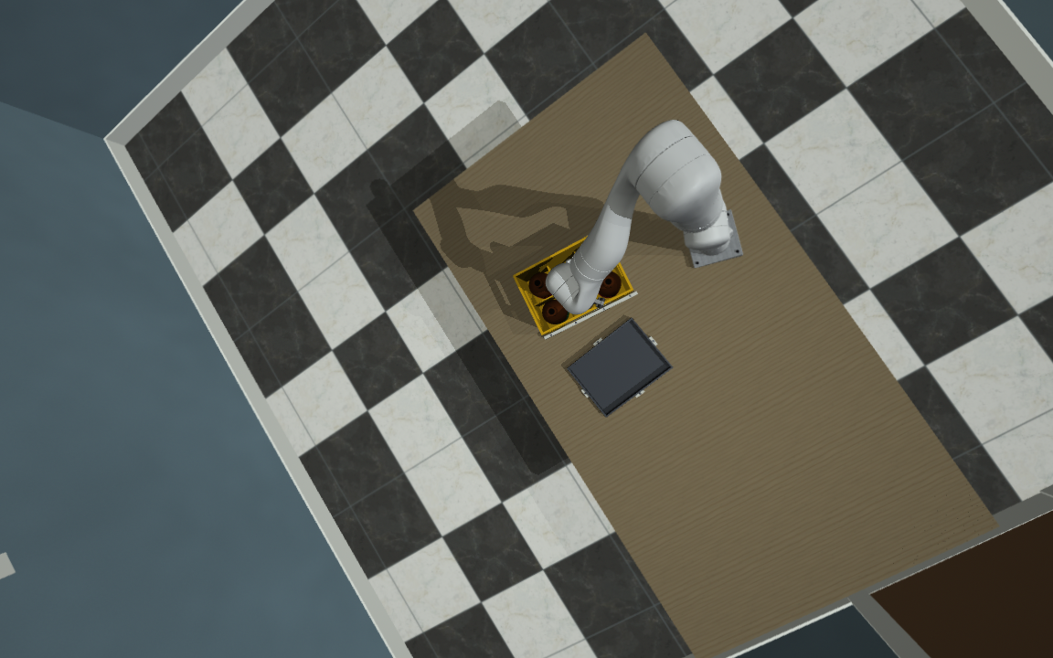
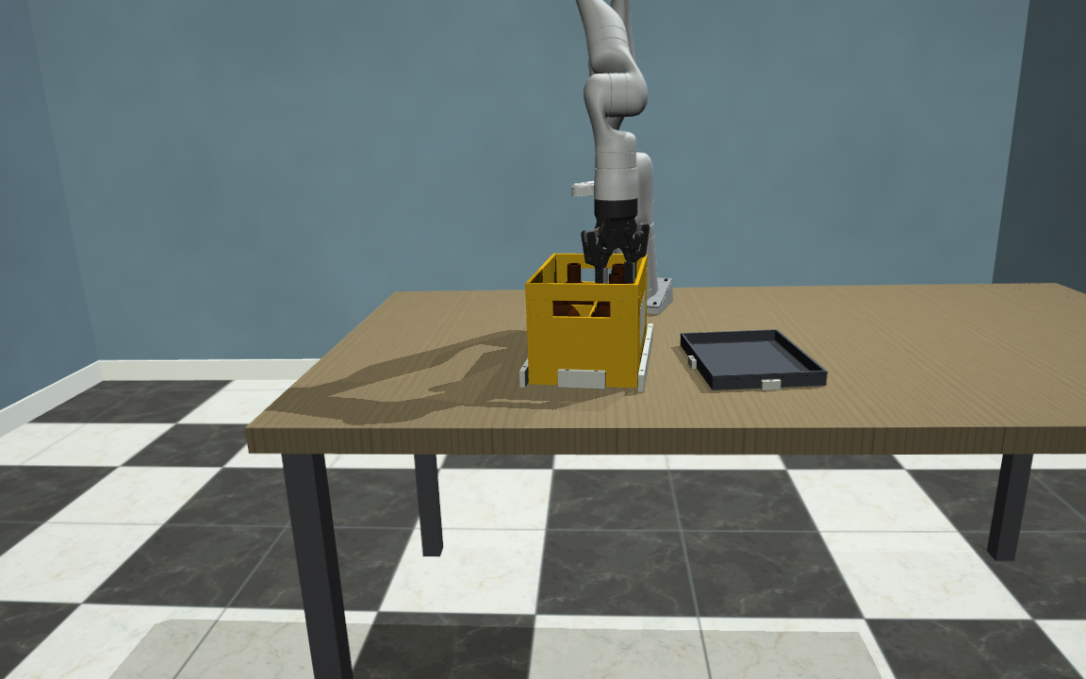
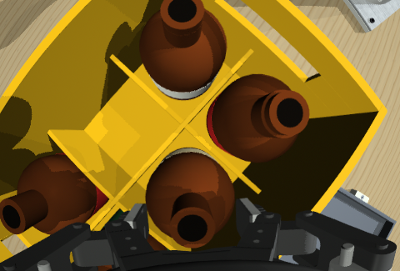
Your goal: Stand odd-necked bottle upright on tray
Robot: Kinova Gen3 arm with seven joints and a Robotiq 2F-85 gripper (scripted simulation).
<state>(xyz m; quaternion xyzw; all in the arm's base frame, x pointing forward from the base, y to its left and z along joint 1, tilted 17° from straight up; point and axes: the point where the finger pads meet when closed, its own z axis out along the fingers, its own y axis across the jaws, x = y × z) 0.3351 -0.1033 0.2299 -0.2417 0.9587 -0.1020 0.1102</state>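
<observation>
My gripper is now 70 mm above the yellow crate, 40 mm to the left of it and 10 mm past it. From my hand the other things lie so: brown bottle 80 mm behind, 70 mm below, 20 mm to the left; then dark tray 230 mm to the left, 140 mm below, 70 mm ahead.
</observation>
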